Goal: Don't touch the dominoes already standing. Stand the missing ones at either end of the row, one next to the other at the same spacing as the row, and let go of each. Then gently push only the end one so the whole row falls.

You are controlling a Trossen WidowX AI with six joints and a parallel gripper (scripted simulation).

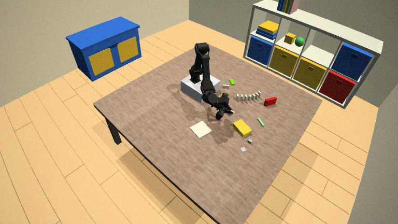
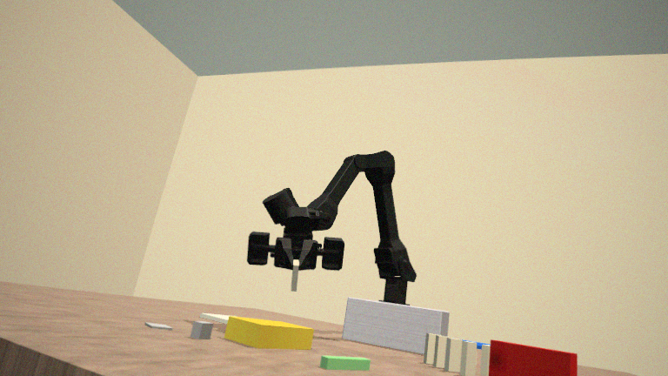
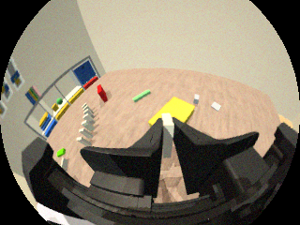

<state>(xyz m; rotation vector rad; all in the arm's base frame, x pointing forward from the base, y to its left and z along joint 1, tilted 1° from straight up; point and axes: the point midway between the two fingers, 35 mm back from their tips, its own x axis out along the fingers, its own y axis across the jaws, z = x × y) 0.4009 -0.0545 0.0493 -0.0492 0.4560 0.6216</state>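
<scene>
Right now the yellow block is 110 mm below my gripper tip, 80 mm ahead of it and 30 mm to the left of it. From my gripper tip the other things lie so: grey cube 180 mm ahead, 110 mm below, 10 mm to the right; flat grey tile 190 mm ahead, 120 mm below, 80 mm to the right; white tile 190 mm to the right, 120 mm below, 90 mm behind.
</scene>
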